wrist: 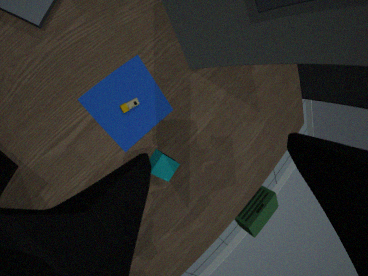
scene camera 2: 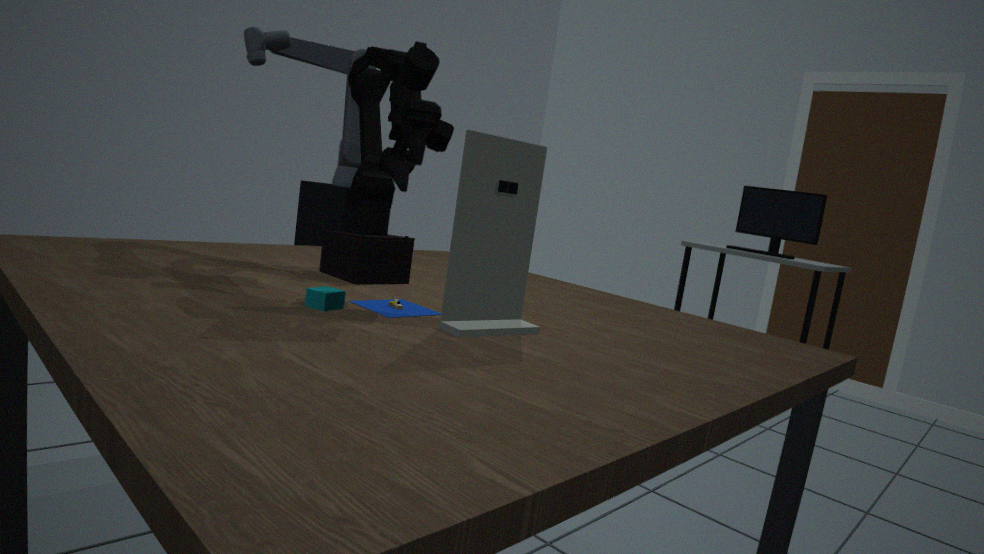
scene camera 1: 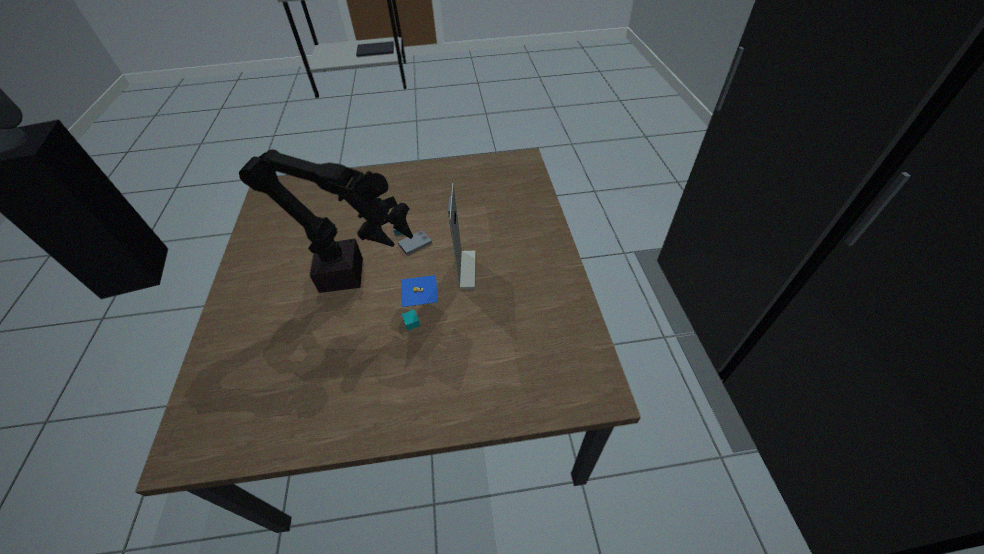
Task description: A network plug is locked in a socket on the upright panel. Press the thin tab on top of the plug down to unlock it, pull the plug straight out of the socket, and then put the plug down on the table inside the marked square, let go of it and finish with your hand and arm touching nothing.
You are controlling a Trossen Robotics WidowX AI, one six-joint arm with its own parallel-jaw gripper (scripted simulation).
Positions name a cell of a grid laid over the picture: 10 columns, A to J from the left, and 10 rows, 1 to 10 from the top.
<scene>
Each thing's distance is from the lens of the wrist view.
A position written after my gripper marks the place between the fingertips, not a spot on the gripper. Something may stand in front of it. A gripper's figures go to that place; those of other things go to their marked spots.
my gripper (wrist: F6): 0.10 m
blue marked square (wrist: D3): 0.30 m
</scene>
